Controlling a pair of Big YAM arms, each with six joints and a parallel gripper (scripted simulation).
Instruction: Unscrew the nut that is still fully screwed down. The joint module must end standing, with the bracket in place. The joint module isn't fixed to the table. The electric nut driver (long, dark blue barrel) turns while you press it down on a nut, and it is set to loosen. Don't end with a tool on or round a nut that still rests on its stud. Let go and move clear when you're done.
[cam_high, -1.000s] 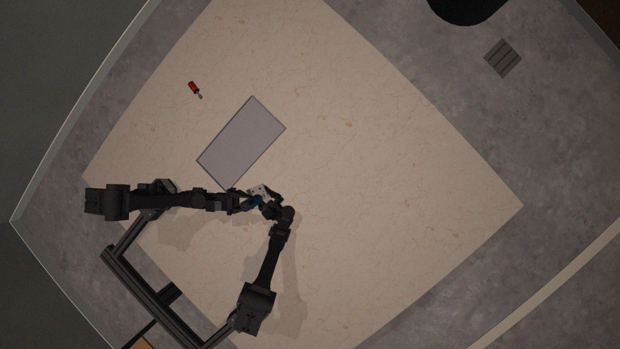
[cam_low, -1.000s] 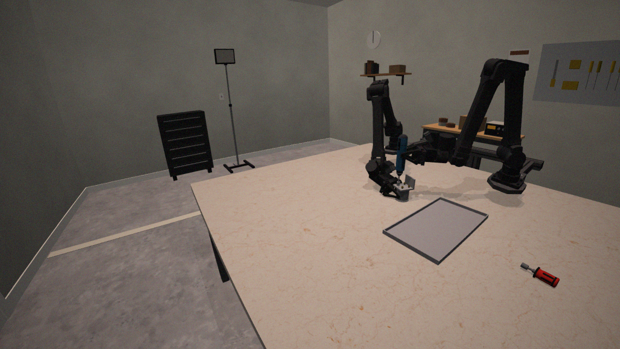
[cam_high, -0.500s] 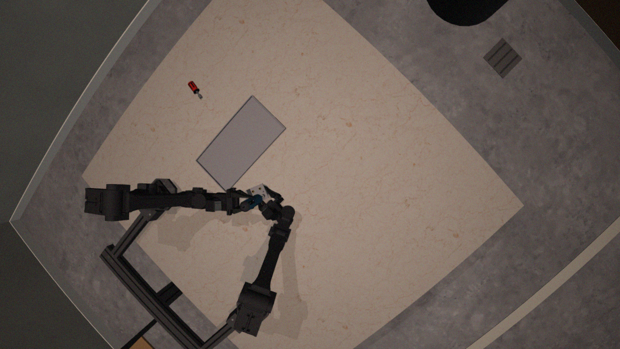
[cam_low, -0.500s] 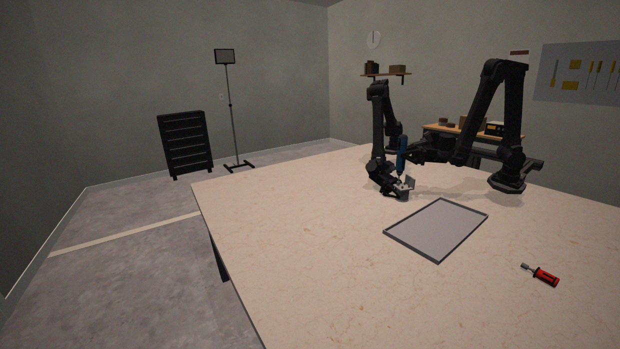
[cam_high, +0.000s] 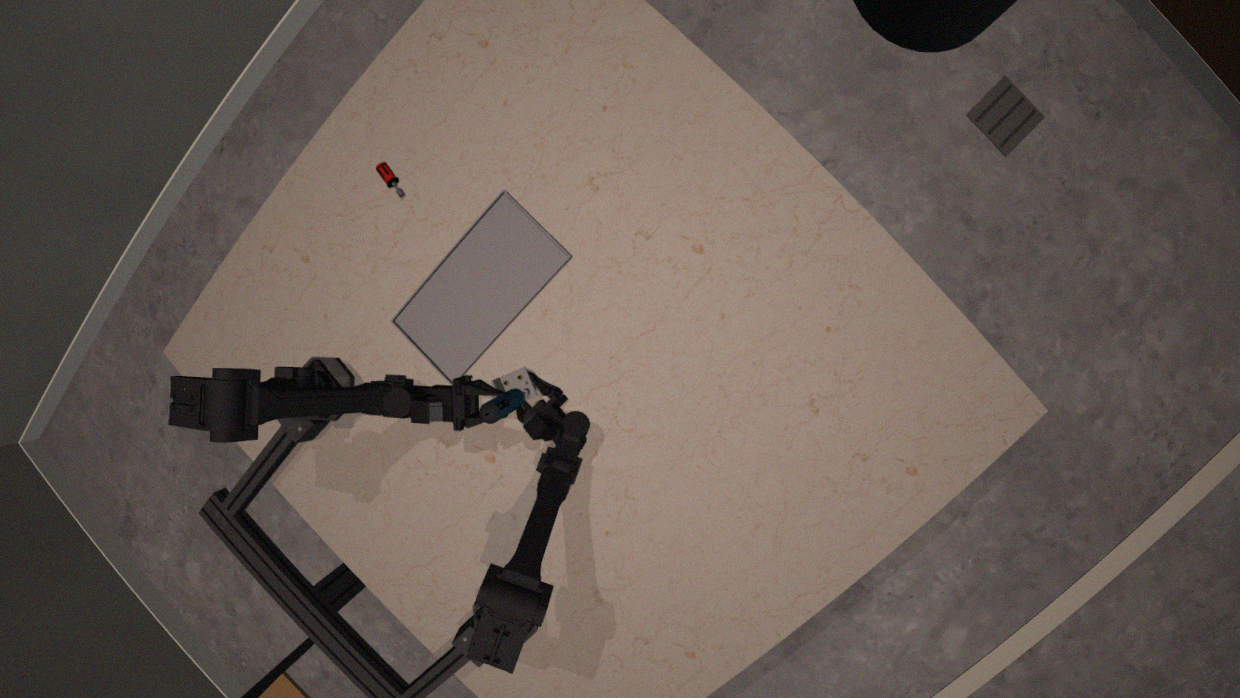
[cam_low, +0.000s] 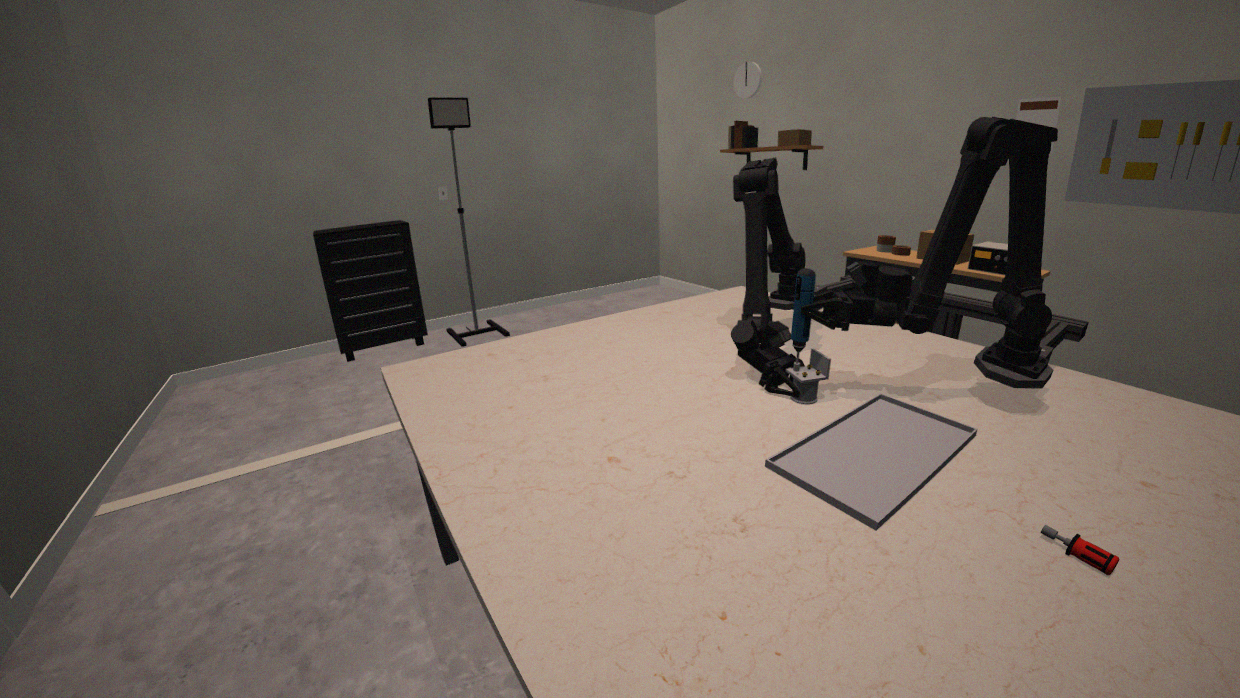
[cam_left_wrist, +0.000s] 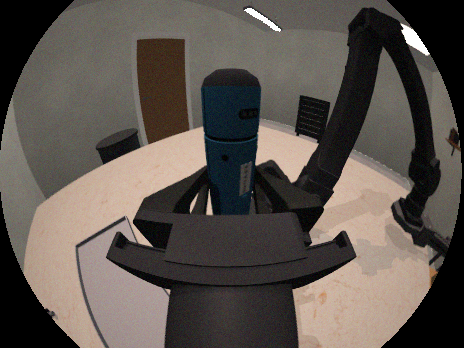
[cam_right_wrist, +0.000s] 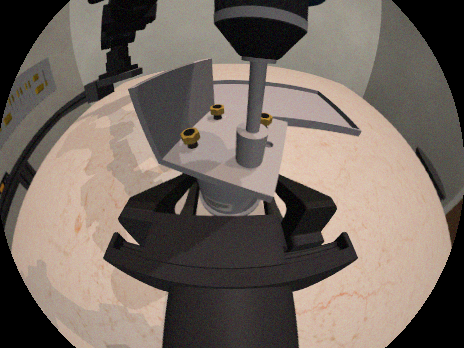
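The joint module lies 10 mm above my right hand. The rest, counted from my right hand: flat grey tray (240 mm to the left, 50 mm ahead, 20 mm below); then red-handled screwdriver (580 mm to the left, 50 mm ahead, 10 mm below); then grey bracket (50 mm above).
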